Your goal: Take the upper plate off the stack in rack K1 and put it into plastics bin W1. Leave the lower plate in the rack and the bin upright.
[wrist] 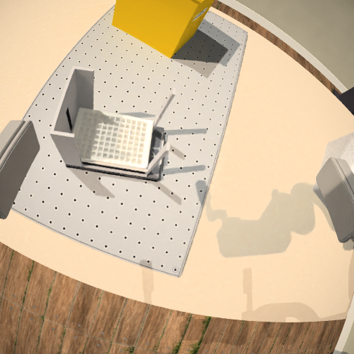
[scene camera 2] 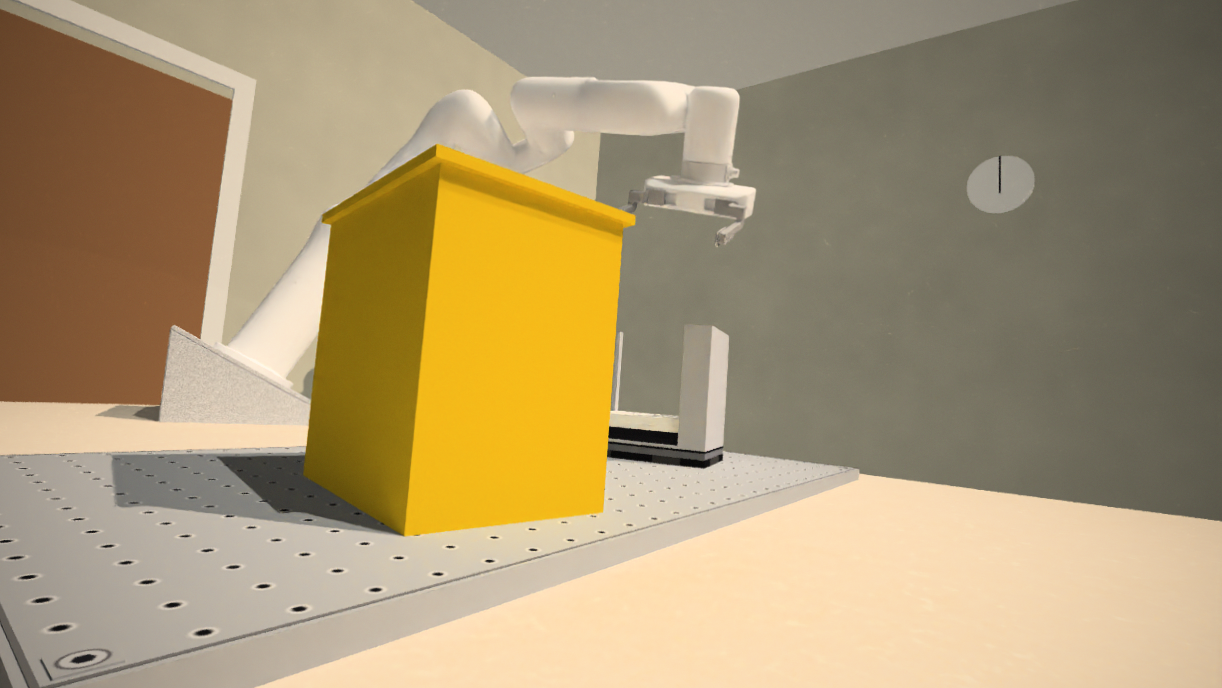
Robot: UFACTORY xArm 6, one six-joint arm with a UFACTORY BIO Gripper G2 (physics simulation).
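Places are measured from the arm's base along level axes (x ahead, y left, z up), in centimetres.
Where they show: hand, its tool point: (scene camera 2: 667,227); arm's base, origin of its link: (scene camera 2: 252,369).
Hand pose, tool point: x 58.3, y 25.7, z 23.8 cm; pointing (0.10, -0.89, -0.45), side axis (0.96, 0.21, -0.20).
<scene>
Things, the pixels of their top centre, and the offset from my tool point. Level surfaces: height alone.
- Rack K1, centre of its top: (scene camera 2: 653,329) dy -10.7, dx +5.1, dz -15.6 cm
- yellow bin W1, centre of its top: (scene camera 2: 468,214) dy -42.9, dx +9.3, dz -12.2 cm
- grey perforated board, height of its surface: dz -30.2 cm
- pale table, height of its surface: dz -31.5 cm
Rack K1 (scene camera 2: 705,388) (wrist: 66,150) has a tall pale end wall and thin upright posts. A pale plate with a grid of wells (scene camera 2: 645,420) (wrist: 112,137) lies level inside it; how many plates are stacked there cannot be told. The yellow bin W1 (scene camera 2: 513,367) (wrist: 155,25) stands upright and partly hides the rack in the scene view. Its inside is hidden. My gripper (scene camera 2: 676,223) (wrist: 178,185) is open and empty, high above the rack and apart from it. The bin hides part of one finger in the scene view.
The rack and bin stand on a grey perforated board (scene camera 2: 218,593) (wrist: 117,225) on the pale table (scene camera 2: 855,589) (wrist: 255,150). The arm's wedge-shaped base (scene camera 2: 222,393) stands behind the board at the left in the scene view. The bin's rim rises near gripper height there.
</scene>
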